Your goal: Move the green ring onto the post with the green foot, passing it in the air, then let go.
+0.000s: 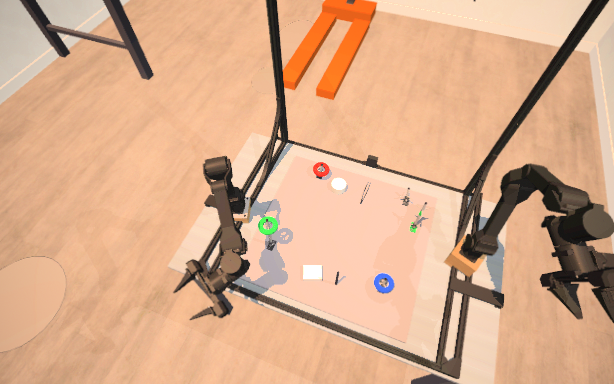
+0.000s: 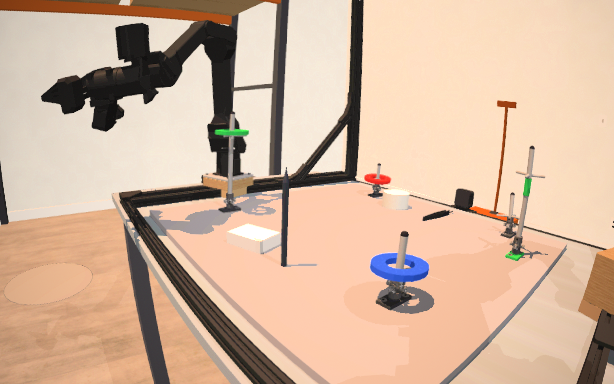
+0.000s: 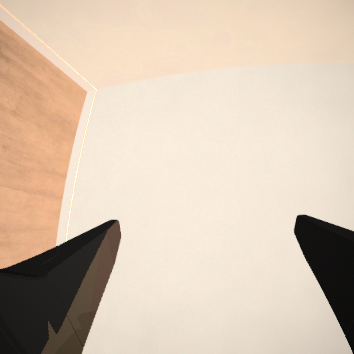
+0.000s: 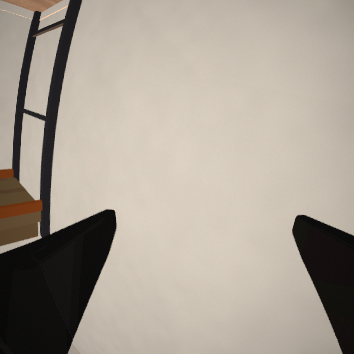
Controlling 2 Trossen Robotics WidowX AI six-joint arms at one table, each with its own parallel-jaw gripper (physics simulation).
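Seen in the pictures: left gripper, fingertip midpoint: (image 1: 597,321) (image 3: 209,227); right gripper, fingertip midpoint: (image 1: 181,306) (image 2: 55,93) (image 4: 206,222); left arm's base, origin of the base link: (image 1: 470,252); right arm's base, origin of the base link: (image 1: 236,206) (image 2: 227,174).
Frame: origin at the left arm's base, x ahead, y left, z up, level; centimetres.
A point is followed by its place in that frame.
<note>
The green ring (image 1: 261,227) {x 59.8, y 47.4, z 9.5 cm} (image 2: 222,132) {x 56.1, y 47.3, z 9.1 cm} sits level, high up around a tall grey post (image 2: 230,170) {x 58.5, y 45.4, z 1.0 cm} with a black foot, near the right arm's base. The post with the green foot (image 1: 420,213) {x 22.0, y 1.5, z 4.6 cm} (image 2: 522,215) {x 21.8, y 1.4, z -0.1 cm} stands on the far side of the mat, with a green band on its shaft and a thin crosspiece above it; no ring is on it. My right gripper (image 1: 183,305) {x 54.2, y 82.5, z 18.1 cm} (image 2: 44,96) {x 54.2, y 82.5, z 18.1 cm} (image 4: 206,222) {x 54.2, y 82.5, z 18.1 cm} is open and empty, raised outside the table edge. My left gripper (image 1: 596,318) {x -22.3, y 26.0, z 45.9 cm} (image 3: 209,227) {x -22.3, y 26.0, z 45.9 cm} is open and empty, outside the opposite edge.
A red ring (image 1: 315,170) {x 68.4, y 9.2, z -2.6 cm} (image 2: 369,178) {x 66.6, y 9.6, z -2.8 cm} and a blue ring (image 1: 376,283) {x 18.8, y 31.7, z -2.7 cm} (image 2: 382,272) {x 15.5, y 32.8, z -2.7 cm} are on shorter posts. A white cylinder (image 1: 338,185) {x 56.5, y 7.6, z -4.2 cm} (image 2: 396,200) {x 54.0, y 8.4, z -5.4 cm}, a white block (image 1: 312,272) {x 39.1, y 43.3, z -5.7 cm} (image 2: 250,236) {x 37.2, y 44.0, z -5.7 cm} and an upright black spike (image 1: 337,278) {x 29.8, y 40.5, z -0.1 cm} (image 2: 285,220) {x 29.7, y 40.2, z -0.8 cm} stand between. A bare short post (image 2: 511,205) {x 31.8, y -7.4, z -1.4 cm} is beside the green-footed post.
</note>
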